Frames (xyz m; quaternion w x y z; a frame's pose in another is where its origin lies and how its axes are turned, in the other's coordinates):
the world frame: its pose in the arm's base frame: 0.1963 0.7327 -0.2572 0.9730 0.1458 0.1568 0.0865
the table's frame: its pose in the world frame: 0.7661 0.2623 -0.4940 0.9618 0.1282 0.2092 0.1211
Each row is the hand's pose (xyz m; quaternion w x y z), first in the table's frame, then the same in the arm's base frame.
Working: the table's frame: its pose in the arm's base frame: 0.7179 1.2707 -0.8388 0.8739 0.2659 0.3478 0.2114

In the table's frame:
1: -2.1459 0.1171 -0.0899 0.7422 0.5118 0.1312 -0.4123
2: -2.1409 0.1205 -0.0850 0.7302 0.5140 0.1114 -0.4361
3: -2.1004 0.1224 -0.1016 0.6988 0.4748 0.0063 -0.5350
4: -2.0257 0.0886 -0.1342 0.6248 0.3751 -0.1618 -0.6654
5: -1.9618 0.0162 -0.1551 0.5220 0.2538 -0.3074 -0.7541
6: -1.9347 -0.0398 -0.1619 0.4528 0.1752 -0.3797 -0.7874
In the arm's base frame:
1: -0.8033 0.1995 0.2406 0.5541 0.4734 0.5906 -0.3465
2: -0.7971 0.2033 0.2432 0.5549 0.4681 0.5759 -0.3759
3: -0.7823 0.2325 0.2140 0.5953 0.4133 0.4912 -0.4832
4: -0.7496 0.2583 0.1362 0.6432 0.2967 0.3321 -0.6228
5: -0.7086 0.2446 0.0474 0.6550 0.1633 0.1671 -0.7186
6: -0.6850 0.2188 -0.0045 0.6477 0.0799 0.0721 -0.7543

